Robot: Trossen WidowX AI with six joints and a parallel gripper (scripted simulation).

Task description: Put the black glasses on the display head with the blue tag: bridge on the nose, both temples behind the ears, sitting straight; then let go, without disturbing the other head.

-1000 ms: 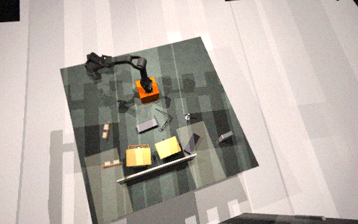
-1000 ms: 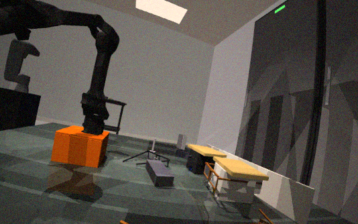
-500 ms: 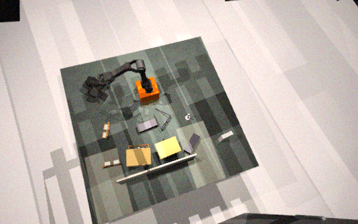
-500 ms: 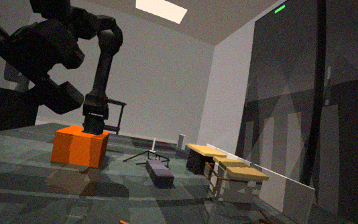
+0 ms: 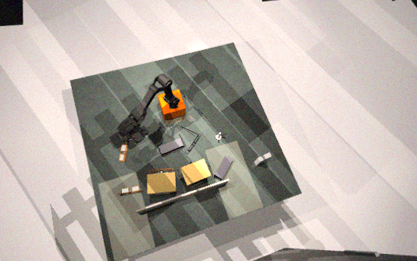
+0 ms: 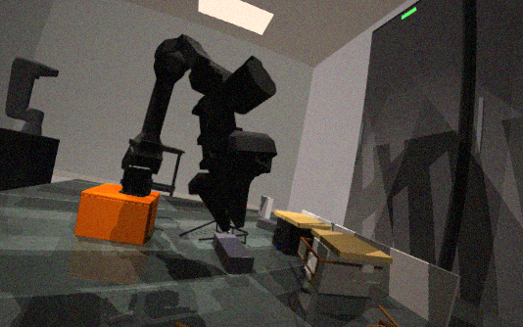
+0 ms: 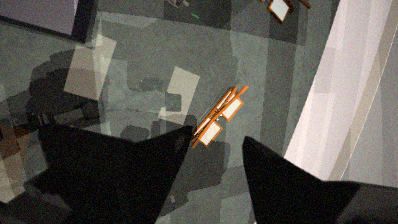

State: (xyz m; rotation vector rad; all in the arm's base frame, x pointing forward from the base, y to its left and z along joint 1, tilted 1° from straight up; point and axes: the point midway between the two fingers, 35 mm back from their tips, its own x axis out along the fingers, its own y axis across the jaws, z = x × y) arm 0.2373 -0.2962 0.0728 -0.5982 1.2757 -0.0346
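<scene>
Right now the white post is 1 cm ahead of my gripper tip, 59 cm to the left of it and 12 cm below it. Round my gripper tip: white block 24 cm ahead, 85 cm to the left, 9 cm below; then long pale panel 38 cm ahead, 28 cm to the left, 9 cm below.
</scene>
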